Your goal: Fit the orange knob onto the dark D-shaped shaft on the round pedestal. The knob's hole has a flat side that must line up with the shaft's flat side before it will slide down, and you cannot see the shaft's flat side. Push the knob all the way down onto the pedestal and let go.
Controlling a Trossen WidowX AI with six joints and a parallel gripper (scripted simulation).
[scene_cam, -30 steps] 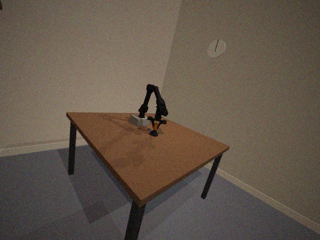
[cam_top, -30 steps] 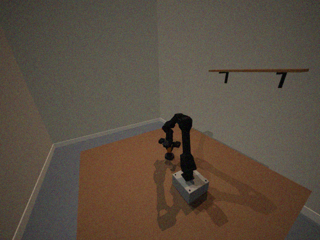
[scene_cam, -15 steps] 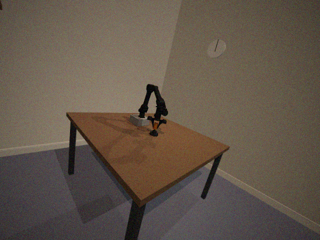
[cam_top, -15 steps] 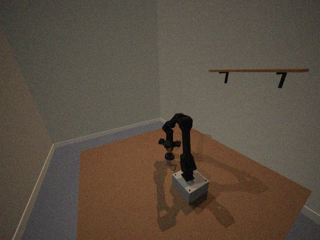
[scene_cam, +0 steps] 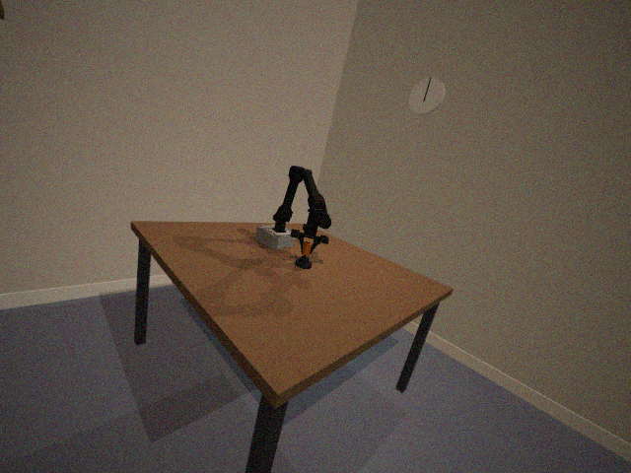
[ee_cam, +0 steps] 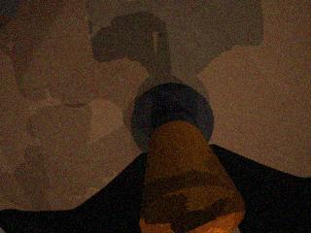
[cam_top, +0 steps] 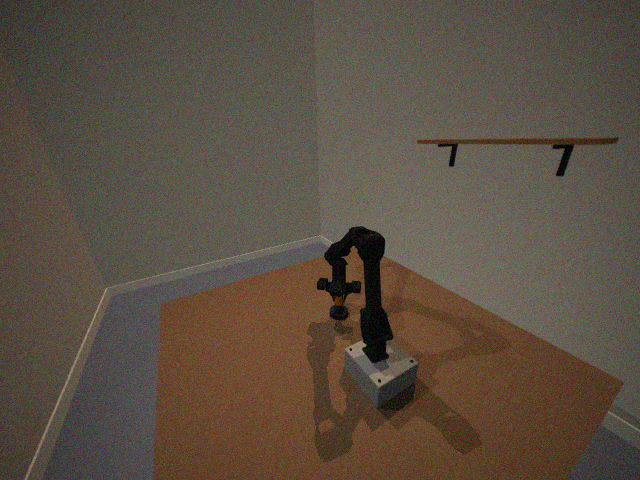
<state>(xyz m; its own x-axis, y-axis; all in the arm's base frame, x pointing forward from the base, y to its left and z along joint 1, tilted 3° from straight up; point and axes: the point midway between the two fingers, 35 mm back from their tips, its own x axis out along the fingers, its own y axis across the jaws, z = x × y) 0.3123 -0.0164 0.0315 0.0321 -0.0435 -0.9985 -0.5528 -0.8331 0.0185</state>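
My gripper tip is now 2 cm below the orange knob. Also, from my gripper tip: round pedestal: 4 cm below.
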